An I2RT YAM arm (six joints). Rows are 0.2 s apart.
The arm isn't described. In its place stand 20 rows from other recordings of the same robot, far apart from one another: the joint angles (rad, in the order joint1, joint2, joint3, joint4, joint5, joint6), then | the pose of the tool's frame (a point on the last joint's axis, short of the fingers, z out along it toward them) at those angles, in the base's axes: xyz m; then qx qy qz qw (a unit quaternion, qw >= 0).
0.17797, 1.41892, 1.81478, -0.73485, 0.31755, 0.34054 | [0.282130, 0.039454, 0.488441, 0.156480, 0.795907, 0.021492, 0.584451]
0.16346, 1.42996, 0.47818, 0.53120, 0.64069, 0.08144 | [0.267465, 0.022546, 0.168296, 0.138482, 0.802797, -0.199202, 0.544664]
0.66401, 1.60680, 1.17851, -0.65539, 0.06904, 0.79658 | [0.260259, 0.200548, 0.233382, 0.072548, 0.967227, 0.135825, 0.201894]
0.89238, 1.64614, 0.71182, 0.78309, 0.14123, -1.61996 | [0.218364, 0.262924, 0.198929, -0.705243, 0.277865, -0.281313, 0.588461]
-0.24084, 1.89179, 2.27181, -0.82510, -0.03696, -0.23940 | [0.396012, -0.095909, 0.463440, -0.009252, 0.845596, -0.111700, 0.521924]
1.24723, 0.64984, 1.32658, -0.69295, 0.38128, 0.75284 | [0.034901, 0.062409, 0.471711, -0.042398, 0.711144, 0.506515, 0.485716]
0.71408, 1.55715, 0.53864, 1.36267, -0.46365, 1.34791 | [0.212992, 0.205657, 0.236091, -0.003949, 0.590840, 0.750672, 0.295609]
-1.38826, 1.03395, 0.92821, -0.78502, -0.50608, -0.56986 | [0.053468, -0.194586, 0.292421, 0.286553, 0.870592, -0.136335, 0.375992]
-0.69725, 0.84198, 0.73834, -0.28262, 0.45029, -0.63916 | [0.137477, -0.135361, 0.304815, 0.148061, 0.804777, -0.482535, 0.312366]
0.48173, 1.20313, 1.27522, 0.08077, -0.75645, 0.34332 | [0.222524, 0.143910, 0.452558, -0.321457, 0.584205, 0.503053, 0.549825]
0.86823, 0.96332, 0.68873, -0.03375, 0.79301, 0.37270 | [0.158745, 0.148238, 0.291551, 0.038328, 0.777822, 0.062828, 0.624161]
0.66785, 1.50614, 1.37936, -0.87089, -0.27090, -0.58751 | [0.239296, 0.200881, 0.314494, -0.589054, 0.746859, 0.140672, 0.274641]
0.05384, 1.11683, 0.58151, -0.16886, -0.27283, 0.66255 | [0.227240, 0.021853, 0.207287, 0.214980, 0.874937, 0.261425, 0.346303]
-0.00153, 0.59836, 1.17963, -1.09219, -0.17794, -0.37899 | [0.068806, 0.006196, 0.393564, -0.205354, 0.835739, -0.019933, 0.508894]
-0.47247, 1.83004, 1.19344, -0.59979, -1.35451, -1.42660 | [0.324941, -0.127021, 0.194166, -0.445489, 0.634742, 0.254205, 0.577946]
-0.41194, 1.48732, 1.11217, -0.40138, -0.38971, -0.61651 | [0.302505, -0.117416, 0.267701, -0.166876, 0.892347, -0.031176, 0.418207]
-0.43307, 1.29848, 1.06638, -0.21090, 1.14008, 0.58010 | [0.241946, -0.147500, 0.331718, 0.597451, 0.482223, -0.421832, 0.482257]
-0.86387, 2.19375, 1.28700, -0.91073, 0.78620, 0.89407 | [0.206910, -0.281016, 0.075800, -0.675877, -0.621101, 0.381816, 0.107892]
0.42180, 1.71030, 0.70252, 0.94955, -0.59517, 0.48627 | [0.303413, 0.158028, 0.193755, -0.178691, 0.701544, 0.479417, 0.496049]
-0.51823, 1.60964, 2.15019, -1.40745, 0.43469, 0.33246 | [0.234275, -0.150845, 0.473799, 0.445942, 0.804271, -0.232769, 0.316391]
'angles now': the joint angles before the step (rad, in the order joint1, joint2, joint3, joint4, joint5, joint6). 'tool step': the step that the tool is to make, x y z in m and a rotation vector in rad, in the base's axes. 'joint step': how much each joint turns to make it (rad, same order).
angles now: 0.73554, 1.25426, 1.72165, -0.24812, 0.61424, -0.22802
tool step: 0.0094, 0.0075, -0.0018, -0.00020, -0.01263, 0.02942
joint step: -0.00772, 0.02901, 0.00224, 0.03612, -0.03812, -0.00015
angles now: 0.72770, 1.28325, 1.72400, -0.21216, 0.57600, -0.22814
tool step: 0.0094, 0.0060, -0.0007, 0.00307, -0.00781, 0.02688
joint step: -0.01153, 0.03095, 0.01331, 0.02179, -0.03805, 0.00707
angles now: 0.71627, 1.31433, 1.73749, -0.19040, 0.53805, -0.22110
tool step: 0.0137, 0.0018, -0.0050, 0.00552, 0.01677, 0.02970
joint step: -0.03589, 0.02843, 0.00637, -0.00336, -0.06073, 0.03314
